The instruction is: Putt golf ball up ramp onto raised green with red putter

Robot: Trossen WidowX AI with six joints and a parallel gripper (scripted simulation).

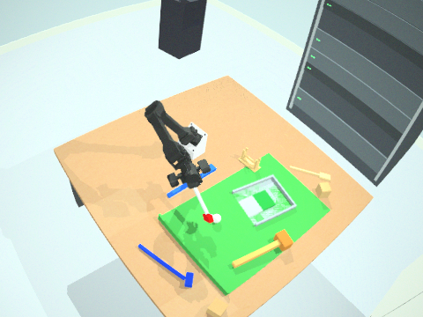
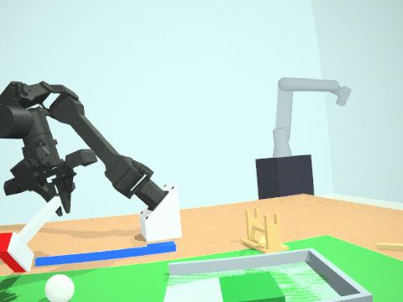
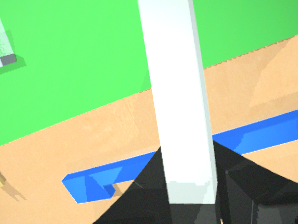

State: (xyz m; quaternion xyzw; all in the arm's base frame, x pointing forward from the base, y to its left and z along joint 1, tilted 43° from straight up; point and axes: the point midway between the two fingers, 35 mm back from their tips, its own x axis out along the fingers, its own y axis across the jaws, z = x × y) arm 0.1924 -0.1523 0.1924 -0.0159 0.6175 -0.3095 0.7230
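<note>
Right now my gripper tip is 70 mm short of the red putter, 30 mm to the left of it and 10 mm below it. Round my gripper tip: white golf ball (170 mm ahead, 20 mm to the right, 90 mm below); green mat (280 mm ahead, 130 mm to the left, 110 mm below); wooden stand (70 mm ahead, 380 mm to the left, 70 mm below).
</note>
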